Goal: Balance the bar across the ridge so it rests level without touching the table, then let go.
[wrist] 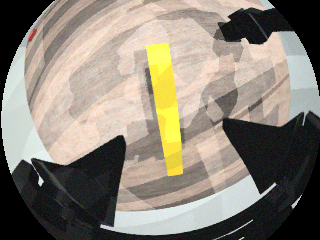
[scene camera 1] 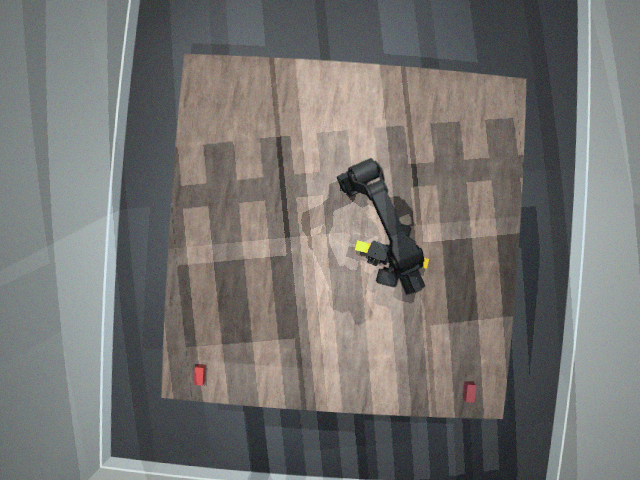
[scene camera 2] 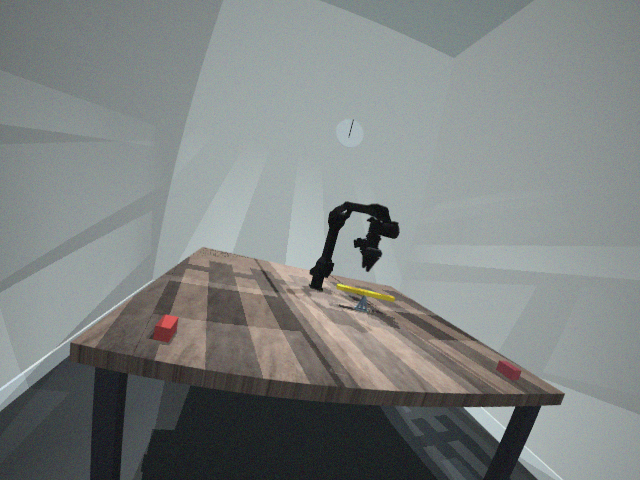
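Observation:
My gripper (scene camera 1: 388, 253) is open and holds nothing, and the wrist view has the gripper too, at (wrist: 176, 132). There's also a yellow bar (wrist: 159, 59) that I can see.

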